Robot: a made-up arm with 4 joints.
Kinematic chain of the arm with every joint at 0, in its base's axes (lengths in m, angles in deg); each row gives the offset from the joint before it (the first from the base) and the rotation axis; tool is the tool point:
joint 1: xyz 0 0 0.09 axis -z
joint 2: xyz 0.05 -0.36 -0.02 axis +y
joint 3: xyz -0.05 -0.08 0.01 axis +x
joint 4: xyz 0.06 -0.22 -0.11 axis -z
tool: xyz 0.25 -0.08 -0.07
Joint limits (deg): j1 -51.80..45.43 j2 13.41..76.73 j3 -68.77..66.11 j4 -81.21..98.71
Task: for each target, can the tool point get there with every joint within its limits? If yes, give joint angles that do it. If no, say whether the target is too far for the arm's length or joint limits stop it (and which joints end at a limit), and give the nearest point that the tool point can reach.
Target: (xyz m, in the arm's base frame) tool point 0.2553 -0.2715 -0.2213
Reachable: yes | joints -32.44 49.47 46.81 -49.02
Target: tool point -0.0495 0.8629 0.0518
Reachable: no: joint limits stop it (at a limit: joint 1, joint 2, joint 3) | nearest point 0.3446 -0.0165 -0.0433 | short by 0.968 m
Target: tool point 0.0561 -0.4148 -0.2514
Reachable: yes | joints 11.81 35.19 48.67 -36.45
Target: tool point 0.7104 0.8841 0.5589
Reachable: no: too far | nearest point 0.8150 -0.1565 0.2193 | short by 1.100 m
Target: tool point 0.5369 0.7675 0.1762
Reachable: no: joint limits stop it (at a limit: joint 1, joint 2, joint 3) | nearest point 0.3750 -0.0025 -0.0859 | short by 0.829 m
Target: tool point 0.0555 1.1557 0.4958
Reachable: no: too far | nearest point 0.3268 -0.0280 -0.0226 | short by 1.320 m
